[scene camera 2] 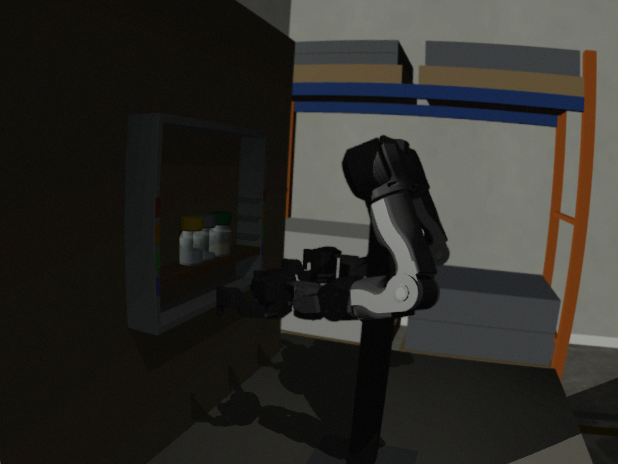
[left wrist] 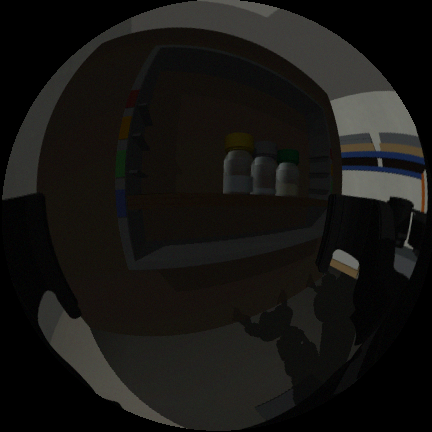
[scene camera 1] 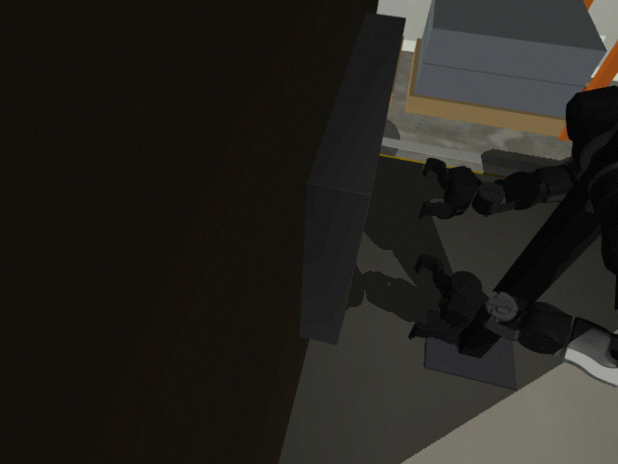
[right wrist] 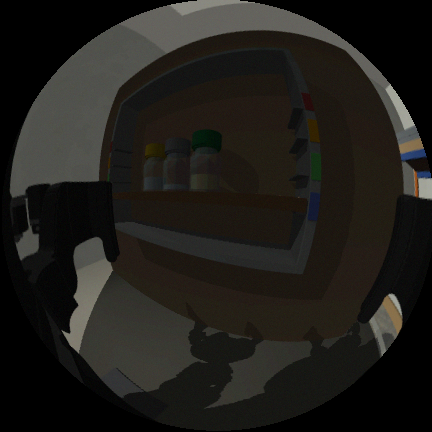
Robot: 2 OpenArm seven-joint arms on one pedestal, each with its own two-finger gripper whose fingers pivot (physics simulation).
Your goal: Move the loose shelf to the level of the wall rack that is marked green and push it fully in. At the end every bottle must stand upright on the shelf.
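The brown loose shelf point(scene camera 2: 240, 256) point(left wrist: 200, 201) point(right wrist: 250, 200) lies level in the wall rack point(scene camera 1: 335, 225) point(scene camera 2: 142, 225) point(left wrist: 190, 251) point(right wrist: 200, 242), at the blue marks. The green mark point(scene camera 2: 157, 260) point(left wrist: 121, 164) point(right wrist: 315, 167) is one level above. A yellow-capped bottle point(scene camera 2: 190, 249) point(left wrist: 238, 172) point(right wrist: 154, 174), a grey-capped bottle point(left wrist: 264, 175) point(right wrist: 176, 172) and a green-capped bottle point(scene camera 2: 220, 241) point(left wrist: 287, 179) point(right wrist: 205, 167) stand upright on the shelf. My left gripper point(scene camera 1: 417, 298) point(left wrist: 199, 291) and right gripper point(scene camera 1: 424, 192) point(right wrist: 238, 289) are open and empty, apart from the rack.
Red and orange marks point(left wrist: 125, 127) point(right wrist: 313, 131) sit above the green one, with ledges inside the rack sides. A blue and orange storage rack point(scene camera 2: 589, 200) with boxes stands behind the robot in scene camera 2. The rack's side walls and lower rail surround the shelf.
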